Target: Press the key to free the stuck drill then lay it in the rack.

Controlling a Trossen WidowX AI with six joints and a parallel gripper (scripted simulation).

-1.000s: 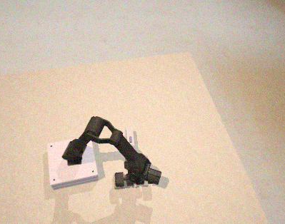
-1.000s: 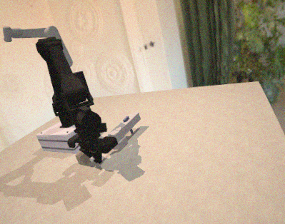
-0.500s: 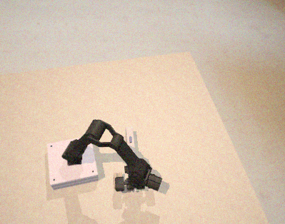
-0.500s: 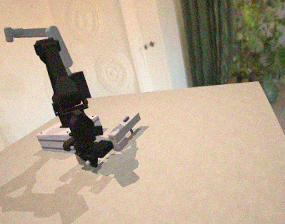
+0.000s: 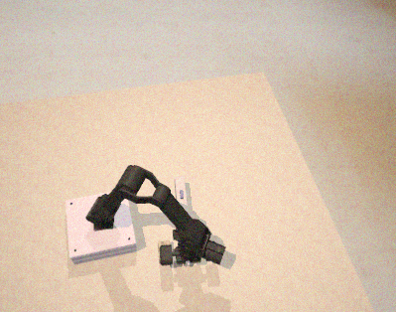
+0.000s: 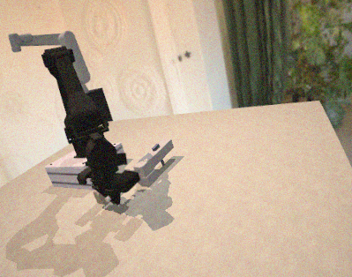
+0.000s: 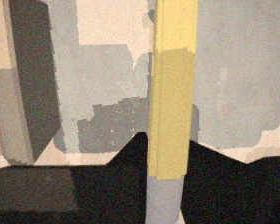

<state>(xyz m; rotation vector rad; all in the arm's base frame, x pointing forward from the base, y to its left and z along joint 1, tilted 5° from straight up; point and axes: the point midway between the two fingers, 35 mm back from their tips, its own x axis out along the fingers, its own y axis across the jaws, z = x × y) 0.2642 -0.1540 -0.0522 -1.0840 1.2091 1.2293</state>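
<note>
Now: gripper tip 70 mm past the tan rack and 40 mm to the right of it. Round my gripper tip: blue key: 20 mm ahead, 230 mm to the left, 30 mm above.
</note>
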